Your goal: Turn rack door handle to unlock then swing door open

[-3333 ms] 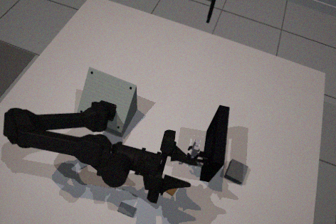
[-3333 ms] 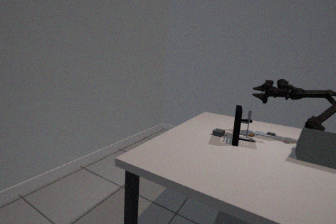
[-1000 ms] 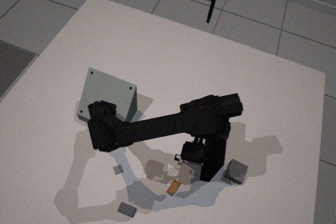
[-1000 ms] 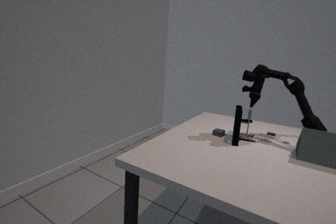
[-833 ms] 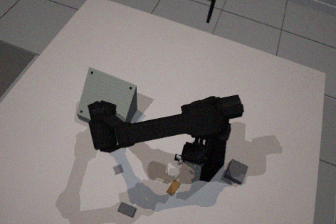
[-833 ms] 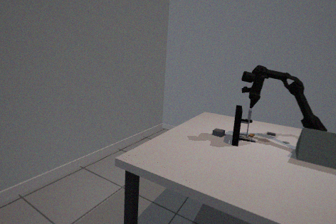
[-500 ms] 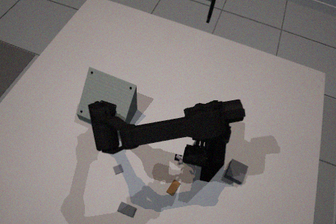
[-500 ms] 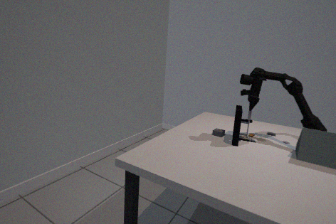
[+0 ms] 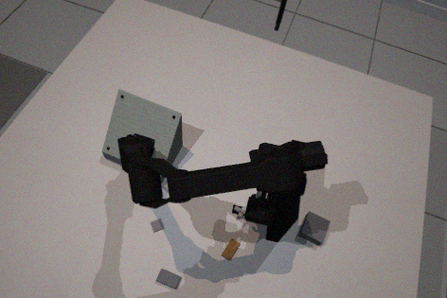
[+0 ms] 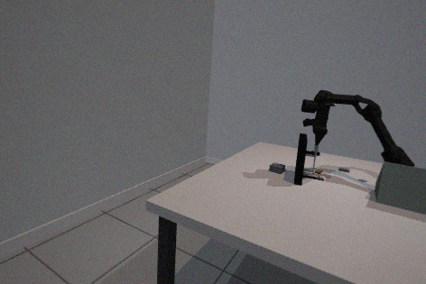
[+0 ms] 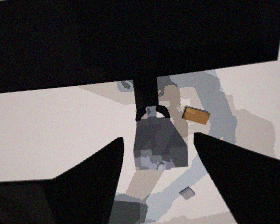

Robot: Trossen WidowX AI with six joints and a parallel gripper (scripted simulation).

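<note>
Right now my gripper tip is 5 cm above the thin grey handle and 1 cm past it. The rest, counted from my gripper tip: orange block (17 cm below, 10 cm to the right, 3 cm behind); grey block (18 cm ahead, 16 cm below, 3 cm to the left).
</note>
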